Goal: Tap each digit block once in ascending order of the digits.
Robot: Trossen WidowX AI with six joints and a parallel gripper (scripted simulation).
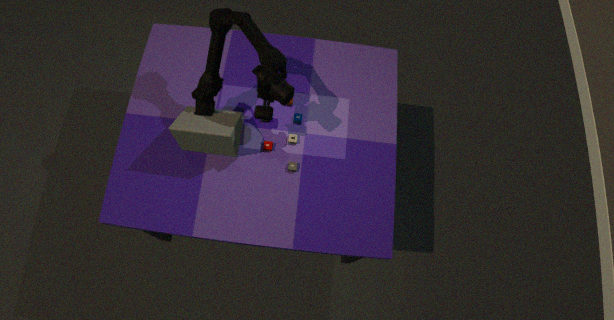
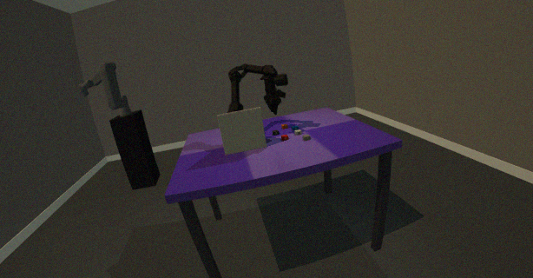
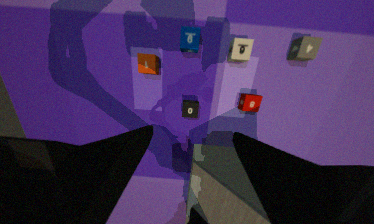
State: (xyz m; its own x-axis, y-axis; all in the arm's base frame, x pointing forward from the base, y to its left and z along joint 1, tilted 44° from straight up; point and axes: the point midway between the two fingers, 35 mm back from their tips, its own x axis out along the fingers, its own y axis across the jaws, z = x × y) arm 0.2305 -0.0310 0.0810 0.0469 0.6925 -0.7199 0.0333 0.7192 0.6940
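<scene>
The black block lies 10 mm behind my gripper tip and 120 mm below it. The rest, counted from my gripper tip: orange block (80 mm ahead, 80 mm to the left, 120 mm below); then blue block (120 mm ahead, 10 mm to the left, 120 mm below); then red block (10 mm ahead, 120 mm to the right, 120 mm below).
</scene>
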